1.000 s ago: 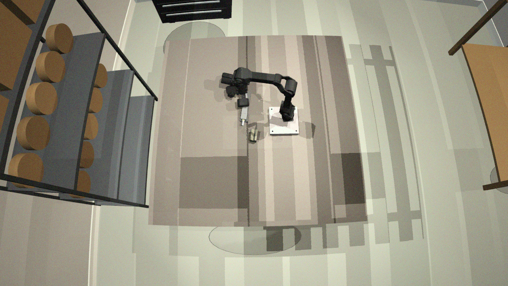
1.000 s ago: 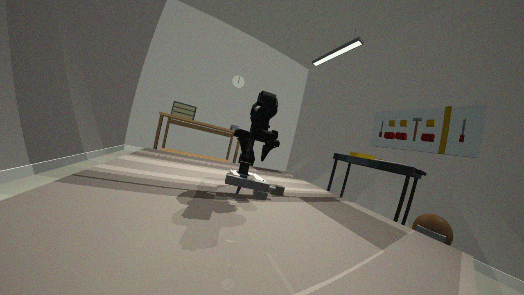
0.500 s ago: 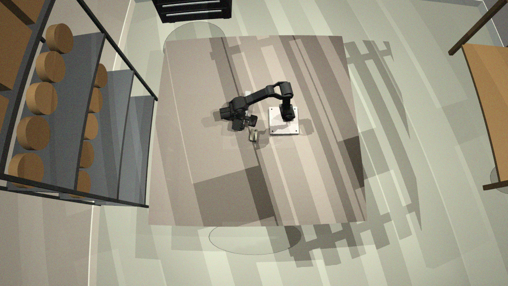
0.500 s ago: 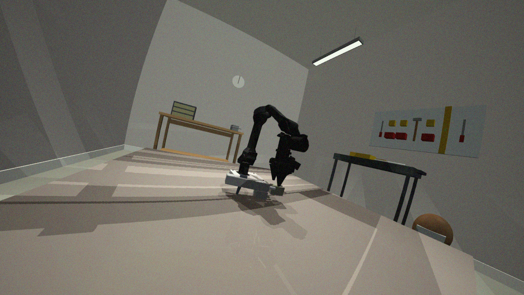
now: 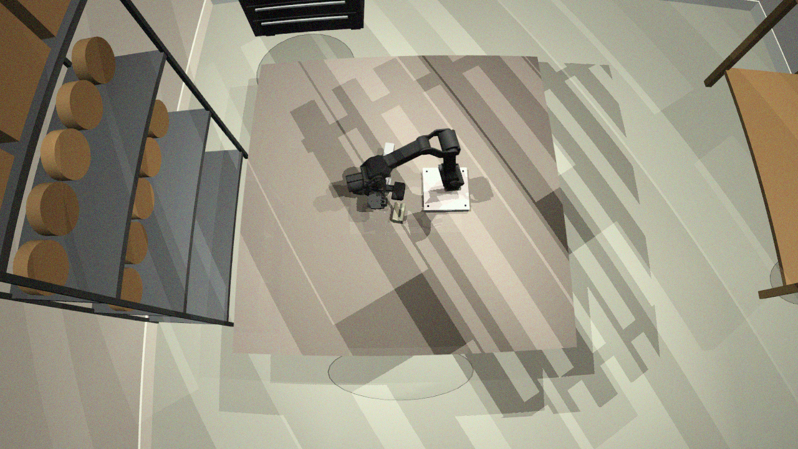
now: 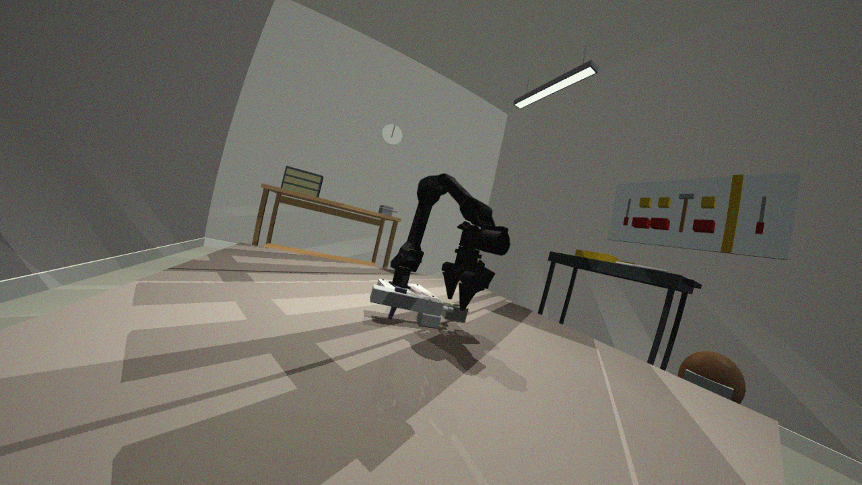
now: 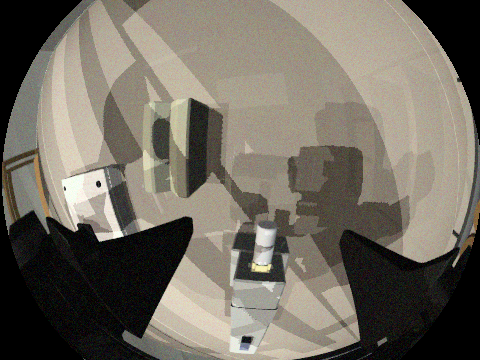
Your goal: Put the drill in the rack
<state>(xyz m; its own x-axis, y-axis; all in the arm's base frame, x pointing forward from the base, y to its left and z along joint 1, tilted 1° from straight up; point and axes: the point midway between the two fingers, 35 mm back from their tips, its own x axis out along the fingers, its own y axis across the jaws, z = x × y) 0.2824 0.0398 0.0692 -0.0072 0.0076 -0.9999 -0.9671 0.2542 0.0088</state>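
Now: the drill 2 cm behind my gripper tip, 7 cm to the right of it and 1 cm below it. The rest, counted from my gripper tip: blue key (4 cm behind, 15 cm to the right, 1 cm below); then dark grey rack (6 cm behind, 6 cm to the left, 5 cm below).
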